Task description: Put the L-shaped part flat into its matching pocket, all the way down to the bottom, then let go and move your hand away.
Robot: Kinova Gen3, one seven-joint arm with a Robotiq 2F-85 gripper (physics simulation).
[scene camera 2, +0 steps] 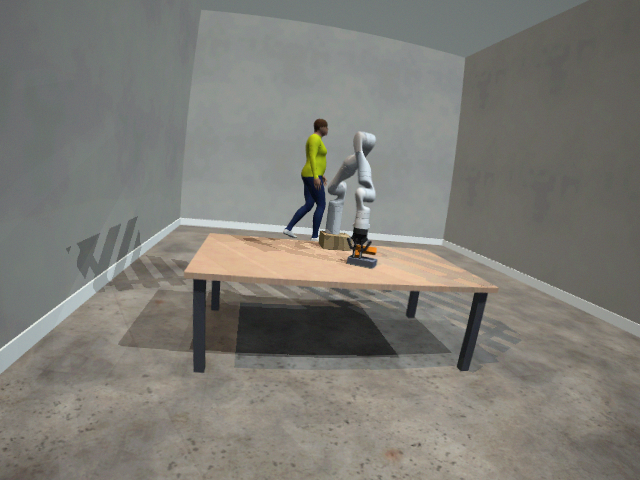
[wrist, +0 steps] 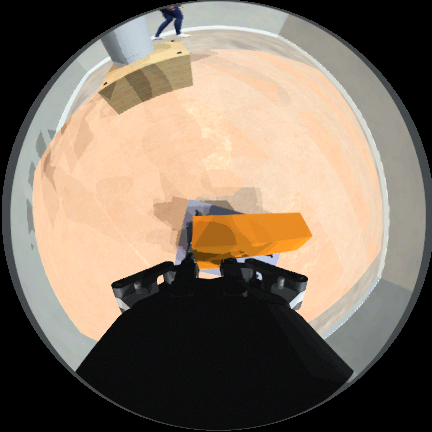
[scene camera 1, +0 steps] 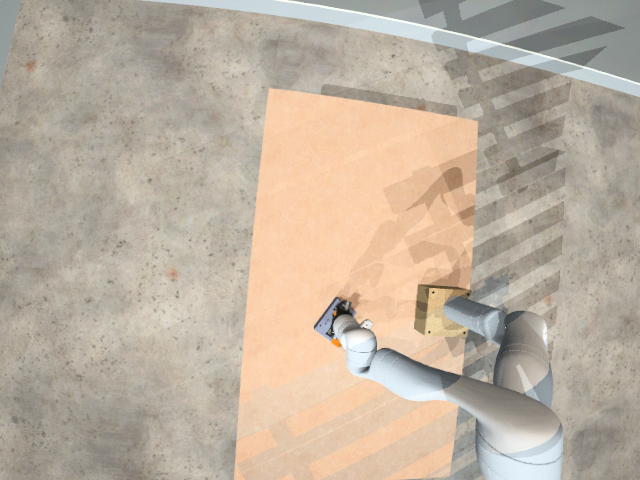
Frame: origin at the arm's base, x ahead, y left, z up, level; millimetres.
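Seen in the pictures: gripper, fingertip midpoint: (scene camera 2: 356, 257) (wrist: 208, 255) (scene camera 1: 335, 311); arm's base at its link origin: (scene camera 2: 332, 233) (wrist: 134, 56) (scene camera 1: 454, 308).
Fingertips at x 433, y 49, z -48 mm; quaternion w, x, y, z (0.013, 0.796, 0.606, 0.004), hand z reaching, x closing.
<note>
Offsets run from my fingertips to a thing's middle. Level surfaces: height alone.
The orange L-shaped part @(dz +30, dx -11, dy +48 mm) (scene camera 1: 336, 342) (scene camera 2: 368, 250) (wrist: 250, 231) is held between the fingers of my gripper (scene camera 2: 357, 254) (wrist: 208, 255), which is shut on it. In the wrist view its long arm reaches to the right, past the block's edge. The blue-grey block with the pocket @(dz -17, dx -2, dy +34 mm) (scene camera 1: 324, 323) (scene camera 2: 361, 262) (wrist: 184, 235) lies on the table below the part. The part is over the block, and in scene camera 2 it shows above the block's top. The part and the fingers hide most of the pocket, so I cannot tell the exact gap or how the outlines line up.
The table @(dz -36 mm) (scene camera 1: 310, 180) (scene camera 2: 258, 268) (wrist: 280, 165) carries the block and the wooden arm base (scene camera 1: 447, 310) (scene camera 2: 334, 241) (wrist: 155, 76). The base stands toward the table's far edge in scene camera 2. A person in a yellow top (scene camera 2: 313, 155) is behind the table.
</note>
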